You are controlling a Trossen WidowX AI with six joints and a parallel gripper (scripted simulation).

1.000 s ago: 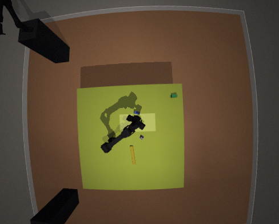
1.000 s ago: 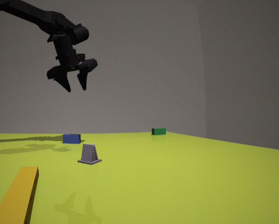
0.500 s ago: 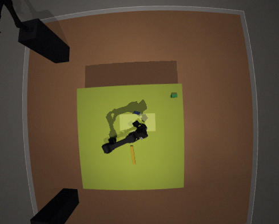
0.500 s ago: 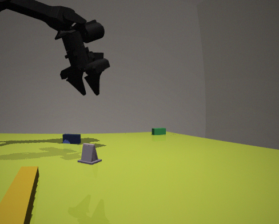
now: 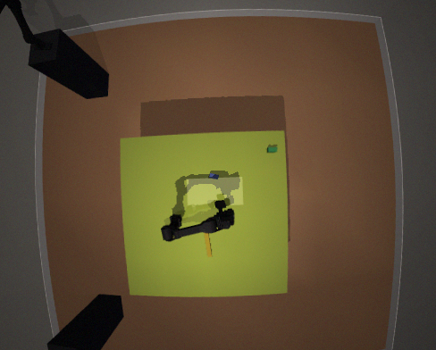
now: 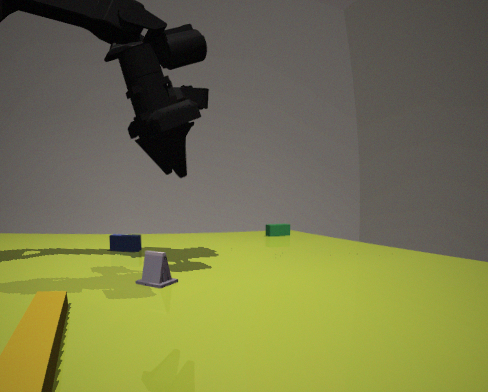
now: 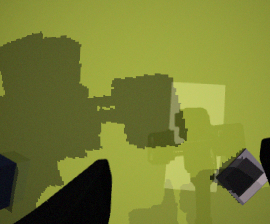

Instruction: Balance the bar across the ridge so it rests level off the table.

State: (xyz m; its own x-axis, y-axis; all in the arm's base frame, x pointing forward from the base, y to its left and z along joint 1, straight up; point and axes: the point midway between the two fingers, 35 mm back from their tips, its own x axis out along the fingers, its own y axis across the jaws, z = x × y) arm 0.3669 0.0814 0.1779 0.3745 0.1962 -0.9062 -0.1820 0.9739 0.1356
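The yellow bar lies 150 mm behind my gripper tip, 270 mm to the right of it and 140 mm below it. From my gripper tip the other things lie so: blue block: 80 mm behind, 230 mm to the left, 130 mm below; green block: 360 mm ahead, 410 mm to the left, 130 mm below.
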